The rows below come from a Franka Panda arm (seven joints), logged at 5 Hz.
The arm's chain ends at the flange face. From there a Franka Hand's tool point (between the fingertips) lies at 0.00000 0.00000 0.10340 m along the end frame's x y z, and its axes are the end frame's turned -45 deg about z.
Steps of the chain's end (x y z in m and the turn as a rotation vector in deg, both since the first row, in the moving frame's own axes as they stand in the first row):
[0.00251, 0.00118, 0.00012, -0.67, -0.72, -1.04]
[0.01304, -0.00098, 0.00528, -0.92, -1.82, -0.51]
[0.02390, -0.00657, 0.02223, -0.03, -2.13, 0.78]
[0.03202, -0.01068, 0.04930, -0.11, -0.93, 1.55]
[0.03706, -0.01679, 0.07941, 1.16, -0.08, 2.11]
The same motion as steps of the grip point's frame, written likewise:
[-0.00083, 0.00256, 0.00010, 0.04, -0.98, -1.04]
[0.00641, 0.00740, 0.00521, 0.64, -1.94, -0.51]
[0.01881, 0.00956, 0.02216, 1.48, -1.53, 0.78]
[0.02888, 0.01403, 0.04929, 0.58, -0.74, 1.55]
[0.03948, 0.01278, 0.07939, 0.88, 0.76, 2.11]

